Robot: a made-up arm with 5 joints. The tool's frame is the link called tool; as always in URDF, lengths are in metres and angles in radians. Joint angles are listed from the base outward. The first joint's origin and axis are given. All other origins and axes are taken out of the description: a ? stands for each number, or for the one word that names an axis. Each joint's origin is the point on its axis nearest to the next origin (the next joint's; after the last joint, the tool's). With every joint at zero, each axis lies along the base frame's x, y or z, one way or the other. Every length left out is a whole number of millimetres.
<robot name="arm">
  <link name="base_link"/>
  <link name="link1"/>
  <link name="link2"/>
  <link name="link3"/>
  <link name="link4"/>
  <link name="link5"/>
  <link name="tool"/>
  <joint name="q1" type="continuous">
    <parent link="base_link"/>
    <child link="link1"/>
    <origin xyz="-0.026 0.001 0.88" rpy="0 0 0"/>
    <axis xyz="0 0 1"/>
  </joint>
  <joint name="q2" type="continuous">
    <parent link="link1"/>
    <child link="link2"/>
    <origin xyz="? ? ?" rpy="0 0 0"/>
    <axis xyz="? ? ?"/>
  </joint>
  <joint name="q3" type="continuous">
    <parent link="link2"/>
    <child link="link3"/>
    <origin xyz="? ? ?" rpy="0 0 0"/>
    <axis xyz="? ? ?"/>
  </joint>
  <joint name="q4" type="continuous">
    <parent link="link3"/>
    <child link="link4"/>
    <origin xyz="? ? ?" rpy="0 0 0"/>
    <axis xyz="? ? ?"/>
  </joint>
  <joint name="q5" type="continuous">
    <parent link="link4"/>
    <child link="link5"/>
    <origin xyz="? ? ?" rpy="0 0 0"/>
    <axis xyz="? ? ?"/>
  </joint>
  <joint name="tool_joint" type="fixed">
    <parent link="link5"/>
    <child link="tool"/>
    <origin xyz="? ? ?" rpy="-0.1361 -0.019 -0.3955"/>
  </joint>
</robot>
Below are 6 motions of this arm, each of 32 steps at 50 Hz.
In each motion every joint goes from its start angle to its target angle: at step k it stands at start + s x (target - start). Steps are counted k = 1, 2, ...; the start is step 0. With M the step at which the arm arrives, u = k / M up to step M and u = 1 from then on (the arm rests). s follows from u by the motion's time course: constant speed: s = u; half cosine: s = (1 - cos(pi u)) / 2; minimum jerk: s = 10 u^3 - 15 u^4 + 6 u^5.
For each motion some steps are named. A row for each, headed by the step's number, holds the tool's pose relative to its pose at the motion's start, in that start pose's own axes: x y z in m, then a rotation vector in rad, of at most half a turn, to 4 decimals.
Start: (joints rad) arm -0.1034 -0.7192 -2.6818 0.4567 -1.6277
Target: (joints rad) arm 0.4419 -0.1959 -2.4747 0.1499 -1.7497
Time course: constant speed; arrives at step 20
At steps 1, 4, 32:
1: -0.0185 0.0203 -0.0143 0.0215 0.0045 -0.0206
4: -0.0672 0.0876 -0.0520 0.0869 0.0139 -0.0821
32: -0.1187 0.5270 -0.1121 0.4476 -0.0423 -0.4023

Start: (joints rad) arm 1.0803 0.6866 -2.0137 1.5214 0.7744
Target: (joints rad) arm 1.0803 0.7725 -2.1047 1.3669 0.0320
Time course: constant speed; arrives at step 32
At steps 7, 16, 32:
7: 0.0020 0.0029 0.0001 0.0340 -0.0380 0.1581
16: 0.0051 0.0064 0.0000 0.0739 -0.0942 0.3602
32: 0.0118 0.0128 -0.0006 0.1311 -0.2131 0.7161

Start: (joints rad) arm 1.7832 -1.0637 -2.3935 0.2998 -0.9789
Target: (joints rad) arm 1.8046 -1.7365 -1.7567 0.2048 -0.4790
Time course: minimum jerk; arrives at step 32
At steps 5, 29, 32:
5: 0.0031 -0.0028 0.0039 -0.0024 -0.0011 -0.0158
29: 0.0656 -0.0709 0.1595 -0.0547 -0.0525 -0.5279
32: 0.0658 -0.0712 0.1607 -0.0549 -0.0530 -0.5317

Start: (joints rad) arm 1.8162 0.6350 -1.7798 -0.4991 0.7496
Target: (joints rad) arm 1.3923 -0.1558 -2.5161 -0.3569 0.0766
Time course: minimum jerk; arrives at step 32
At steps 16, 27, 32:
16: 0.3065 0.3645 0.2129 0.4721 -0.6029 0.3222
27: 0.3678 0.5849 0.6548 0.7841 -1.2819 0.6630
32: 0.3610 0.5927 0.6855 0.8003 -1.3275 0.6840

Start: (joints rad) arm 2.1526 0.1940 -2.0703 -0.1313 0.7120
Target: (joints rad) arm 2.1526 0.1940 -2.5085 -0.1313 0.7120
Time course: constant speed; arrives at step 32
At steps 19, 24, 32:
19: 0.0676 0.1268 0.0590 0.2327 -0.1146 -0.0202
24: 0.0845 0.1574 0.0805 0.2940 -0.1448 -0.0255
32: 0.1104 0.2030 0.1197 0.3919 -0.1930 -0.0339

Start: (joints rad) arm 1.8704 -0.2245 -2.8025 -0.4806 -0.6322
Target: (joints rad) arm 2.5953 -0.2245 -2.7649 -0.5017 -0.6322
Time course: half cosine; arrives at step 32
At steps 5, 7, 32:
5: -0.0039 -0.0054 0.0002 -0.0154 0.0099 -0.0387
7: -0.0077 -0.0102 0.0004 -0.0296 0.0190 -0.0744
32: -0.0834 -0.0586 0.0178 -0.2559 0.1656 -0.6579

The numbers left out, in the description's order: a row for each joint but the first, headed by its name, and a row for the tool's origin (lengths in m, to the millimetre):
q2: xyz -0.026 -0.03 0, axis 0 1 0
q3: xyz 0.042 0 0.245, axis 0 1 0
q4: xyz 0.098 0 -0.527, axis 0 1 0
q5: xyz 0.064 0 -0.057, axis 0 0 -1
tool: xyz -0.012 0.007 0

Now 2 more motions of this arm.
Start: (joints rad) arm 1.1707 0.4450 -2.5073 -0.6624 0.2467
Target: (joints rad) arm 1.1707 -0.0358 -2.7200 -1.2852 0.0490
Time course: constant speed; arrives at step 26
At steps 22, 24, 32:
22: 0.3421 0.2489 0.0503 0.5936 -0.9556 0.0088
24: 0.3702 0.2676 0.0656 0.6398 -1.0469 0.0053
32: 0.3975 0.2855 0.0824 0.6846 -1.1390 0.0008

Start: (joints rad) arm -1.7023 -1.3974 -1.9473 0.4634 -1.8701
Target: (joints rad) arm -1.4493 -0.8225 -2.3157 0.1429 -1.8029
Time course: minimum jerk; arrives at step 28
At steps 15, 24, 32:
15: -0.0677 0.0871 -0.0995 -0.0637 -0.0153 -0.1803
24: -0.0971 0.1710 -0.1596 -0.1094 -0.0221 -0.3115
32: -0.0981 0.1761 -0.1626 -0.1120 -0.0224 -0.3190

